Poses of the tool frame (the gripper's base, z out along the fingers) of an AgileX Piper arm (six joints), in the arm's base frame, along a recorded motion.
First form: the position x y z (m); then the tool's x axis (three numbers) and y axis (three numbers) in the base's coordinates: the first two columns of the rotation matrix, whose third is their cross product.
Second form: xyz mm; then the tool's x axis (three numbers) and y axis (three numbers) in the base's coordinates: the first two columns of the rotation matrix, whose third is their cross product. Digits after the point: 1 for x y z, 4 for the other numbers.
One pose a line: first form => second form
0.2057 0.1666 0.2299 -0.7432 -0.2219 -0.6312 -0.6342 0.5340 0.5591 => 205.7 166.6 229.9 -0.7432 -0.2219 -0.6312 -0.6342 0.5340 0.5591
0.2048 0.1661 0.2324 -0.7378 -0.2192 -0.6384 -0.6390 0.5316 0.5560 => 204.8 166.1 232.4 -0.7378 -0.2192 -0.6384 -0.6390 0.5316 0.5560
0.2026 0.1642 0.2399 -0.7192 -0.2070 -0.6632 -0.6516 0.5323 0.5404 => 202.6 164.2 239.9 -0.7192 -0.2070 -0.6632 -0.6516 0.5323 0.5404
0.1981 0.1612 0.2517 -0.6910 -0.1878 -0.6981 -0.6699 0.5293 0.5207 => 198.1 161.2 251.7 -0.6910 -0.1878 -0.6981 -0.6699 0.5293 0.5207
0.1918 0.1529 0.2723 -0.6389 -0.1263 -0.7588 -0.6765 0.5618 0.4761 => 191.8 152.9 272.3 -0.6389 -0.1263 -0.7588 -0.6765 0.5618 0.4761
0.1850 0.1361 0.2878 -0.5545 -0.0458 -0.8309 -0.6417 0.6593 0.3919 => 185.0 136.1 287.8 -0.5545 -0.0458 -0.8309 -0.6417 0.6593 0.3919
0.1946 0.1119 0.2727 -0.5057 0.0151 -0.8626 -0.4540 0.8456 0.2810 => 194.6 111.9 272.7 -0.5057 0.0151 -0.8626 -0.4540 0.8456 0.2810
